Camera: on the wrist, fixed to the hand. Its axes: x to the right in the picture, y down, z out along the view.
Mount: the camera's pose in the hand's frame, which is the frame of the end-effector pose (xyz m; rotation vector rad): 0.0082 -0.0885 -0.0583 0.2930 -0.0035 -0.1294
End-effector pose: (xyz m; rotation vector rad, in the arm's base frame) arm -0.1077 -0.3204 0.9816 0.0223 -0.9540 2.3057
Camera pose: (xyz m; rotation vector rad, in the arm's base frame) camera -0.0519 -0.2311 0.9964 0.2043 -0.5909 2.3045
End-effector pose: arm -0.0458 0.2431 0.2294 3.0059 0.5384 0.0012
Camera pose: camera -0.0697 0.3336 0.2797 -2.8555 -0.7013 0.0882
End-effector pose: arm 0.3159 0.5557 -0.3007 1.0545 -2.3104 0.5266
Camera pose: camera 0.3983 0.5283 -0.2394 1.3308 -2.1929 0.8291
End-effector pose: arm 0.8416 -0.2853 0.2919 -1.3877 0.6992 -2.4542
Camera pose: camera 0.7901 -0.1960 0.3180 -1.3579 0.2403 -2.5243
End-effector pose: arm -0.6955 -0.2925 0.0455 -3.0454 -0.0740 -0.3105
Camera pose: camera -0.7041 -0.2089 0.1106 -2.7555 -0.2906 -0.2754
